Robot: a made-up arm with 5 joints.
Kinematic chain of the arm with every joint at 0, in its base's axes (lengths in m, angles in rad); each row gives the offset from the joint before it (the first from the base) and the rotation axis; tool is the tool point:
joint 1: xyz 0 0 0.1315 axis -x
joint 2: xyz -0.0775 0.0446 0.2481 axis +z
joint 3: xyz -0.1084 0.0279 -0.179 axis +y
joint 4: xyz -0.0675 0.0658 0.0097 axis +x
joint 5: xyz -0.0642 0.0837 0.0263 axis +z
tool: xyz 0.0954 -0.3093 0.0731
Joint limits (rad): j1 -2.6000..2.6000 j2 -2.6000..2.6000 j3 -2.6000..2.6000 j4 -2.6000..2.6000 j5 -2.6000..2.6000
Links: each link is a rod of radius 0.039 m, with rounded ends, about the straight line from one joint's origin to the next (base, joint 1, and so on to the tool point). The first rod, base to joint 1, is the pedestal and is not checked.
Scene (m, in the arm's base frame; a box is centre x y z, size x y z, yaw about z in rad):
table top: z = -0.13
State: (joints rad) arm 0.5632 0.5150 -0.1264 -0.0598 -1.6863
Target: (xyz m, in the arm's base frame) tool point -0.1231 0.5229 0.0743
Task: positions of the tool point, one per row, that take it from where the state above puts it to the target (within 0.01 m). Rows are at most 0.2 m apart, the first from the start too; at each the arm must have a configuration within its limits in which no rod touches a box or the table.
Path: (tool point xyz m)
1: -0.6096 0.0875 0.3729
2: -0.5550 0.2337 0.3931
3: -0.4725 0.3693 0.3601
4: -0.3675 0.4718 0.2837
5: -0.2479 0.5253 0.1813
6: -0.1231 0.5229 0.0743

